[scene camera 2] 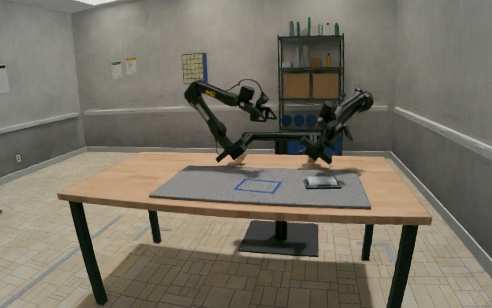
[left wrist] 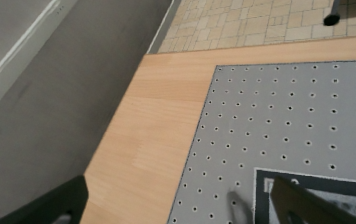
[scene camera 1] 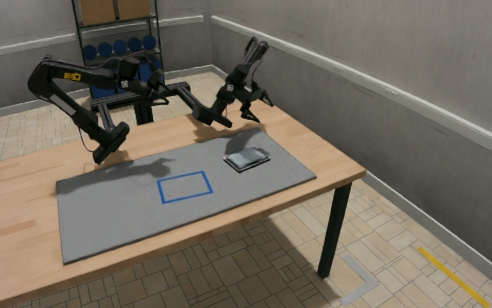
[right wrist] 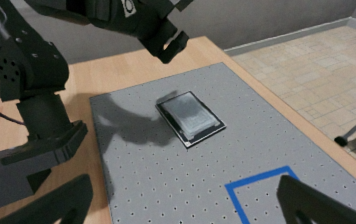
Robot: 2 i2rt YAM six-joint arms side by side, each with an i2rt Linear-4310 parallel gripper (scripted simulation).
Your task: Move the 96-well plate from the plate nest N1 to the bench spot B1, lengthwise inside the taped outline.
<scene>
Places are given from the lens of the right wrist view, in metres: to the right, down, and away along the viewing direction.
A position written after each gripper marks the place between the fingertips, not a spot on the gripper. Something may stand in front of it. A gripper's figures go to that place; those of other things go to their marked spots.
left gripper [right wrist: 170, 33]: -0.02, -0.18, 0.42
right gripper [right wrist: 183, 183]: 0.00, 0.04, 0.09
clear 96-well plate [right wrist: 193, 118]: 0.04, 0.02, 0.47
</scene>
